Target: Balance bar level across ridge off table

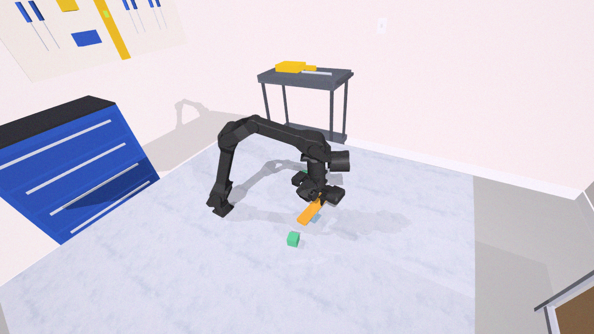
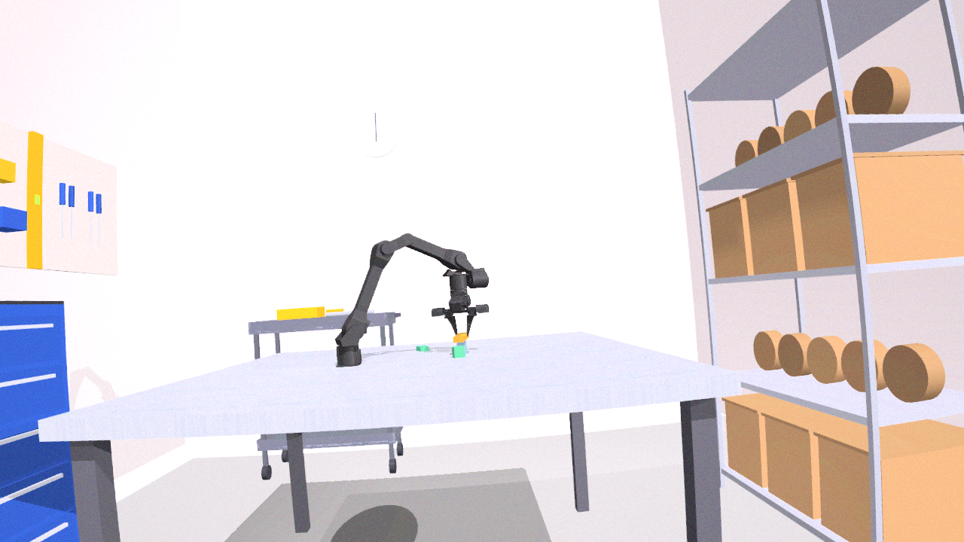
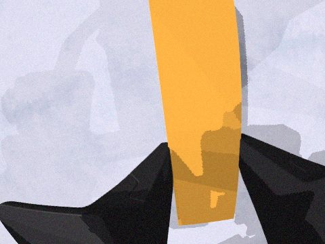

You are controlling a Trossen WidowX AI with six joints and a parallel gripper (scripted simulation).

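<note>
Right now the orange bar is 30 mm to the right of my gripper tip. Also, from my gripper tip: green cube (10 mm behind, 150 mm to the right, 30 mm below).
</note>
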